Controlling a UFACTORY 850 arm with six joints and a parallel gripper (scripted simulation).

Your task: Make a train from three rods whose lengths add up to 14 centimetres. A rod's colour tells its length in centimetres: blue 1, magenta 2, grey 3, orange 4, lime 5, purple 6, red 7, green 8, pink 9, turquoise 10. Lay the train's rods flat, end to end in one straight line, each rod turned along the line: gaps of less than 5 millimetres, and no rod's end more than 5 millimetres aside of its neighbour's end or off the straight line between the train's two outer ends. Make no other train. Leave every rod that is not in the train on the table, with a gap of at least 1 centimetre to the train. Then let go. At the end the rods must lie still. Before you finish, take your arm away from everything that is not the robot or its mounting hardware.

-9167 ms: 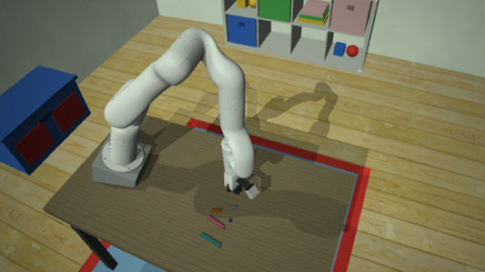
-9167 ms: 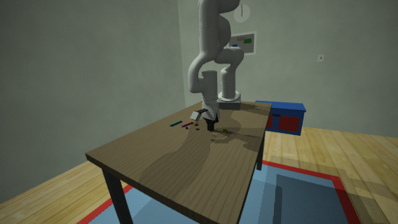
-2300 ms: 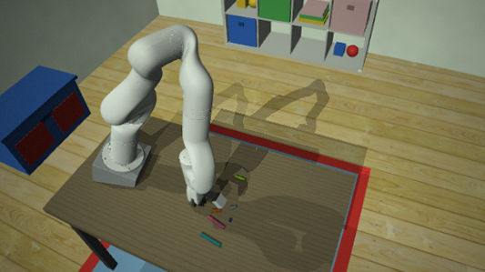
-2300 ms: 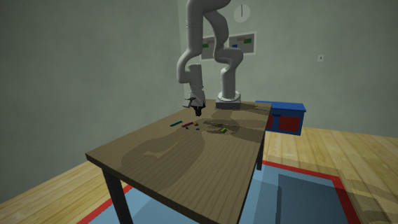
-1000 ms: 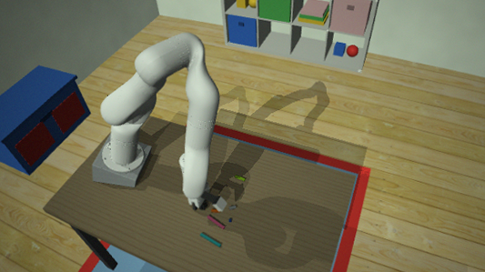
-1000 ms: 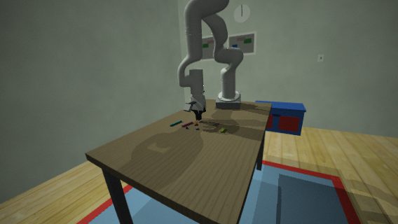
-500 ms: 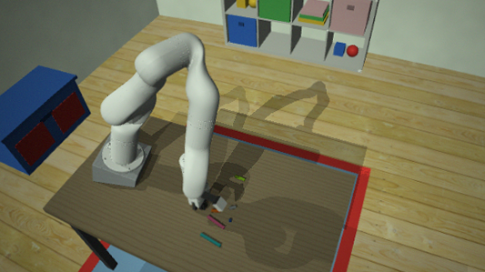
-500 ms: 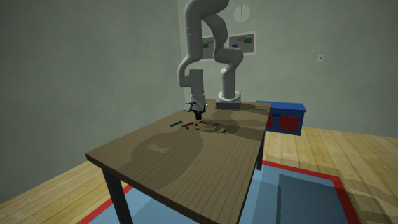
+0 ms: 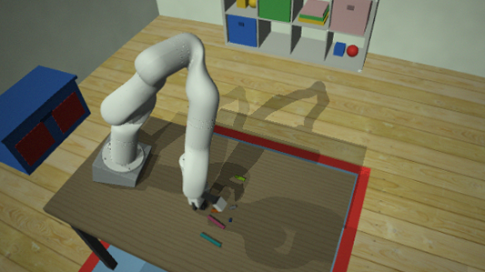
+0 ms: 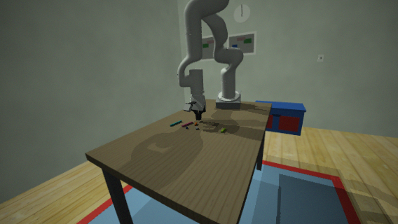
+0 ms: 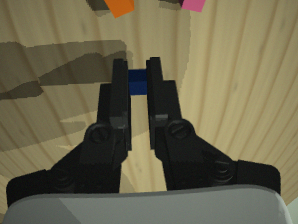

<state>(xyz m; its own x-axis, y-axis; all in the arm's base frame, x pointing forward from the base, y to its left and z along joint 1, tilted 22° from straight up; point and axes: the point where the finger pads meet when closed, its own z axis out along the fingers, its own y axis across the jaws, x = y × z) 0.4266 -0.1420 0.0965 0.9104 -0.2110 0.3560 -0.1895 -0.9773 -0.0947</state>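
Now: the orange rod 6 cm ahead of my hand and 3 cm below it. Round my hand: pink rod: 7 cm ahead, 5 cm to the right, 3 cm below; then turquoise rod: 7 cm ahead, 14 cm to the right, 3 cm below; then grey rod: 12 cm ahead, 3 cm to the left, 3 cm below.
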